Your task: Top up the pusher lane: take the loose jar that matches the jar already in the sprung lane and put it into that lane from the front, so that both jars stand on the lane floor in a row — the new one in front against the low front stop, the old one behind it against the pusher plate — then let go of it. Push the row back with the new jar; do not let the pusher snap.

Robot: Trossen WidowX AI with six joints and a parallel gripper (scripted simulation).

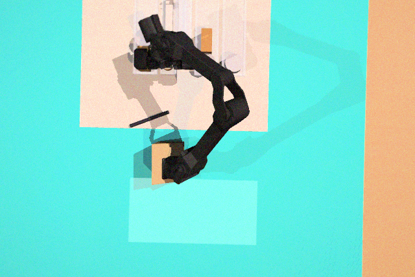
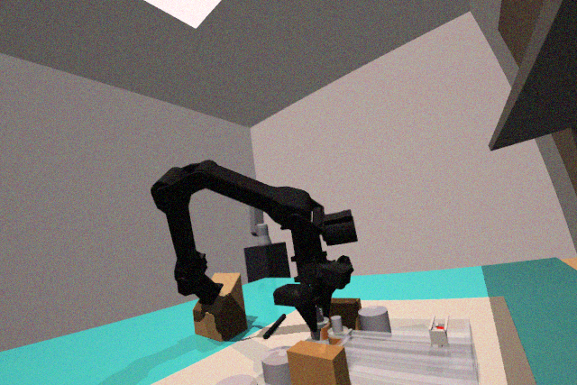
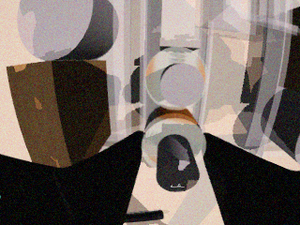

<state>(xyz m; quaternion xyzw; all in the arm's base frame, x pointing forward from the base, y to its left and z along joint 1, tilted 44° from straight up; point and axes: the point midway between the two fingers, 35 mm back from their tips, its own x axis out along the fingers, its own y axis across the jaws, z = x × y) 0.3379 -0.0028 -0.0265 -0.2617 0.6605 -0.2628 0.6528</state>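
The sprung lane lies 14 cm ahead of my gripper tip, 3 cm to the right of it and 3 cm below it. Round my gripper tip: red mark: 22 cm ahead, 4 cm to the right, 2 cm above; black pen: 18 cm behind, 6 cm to the left, 4 cm below.
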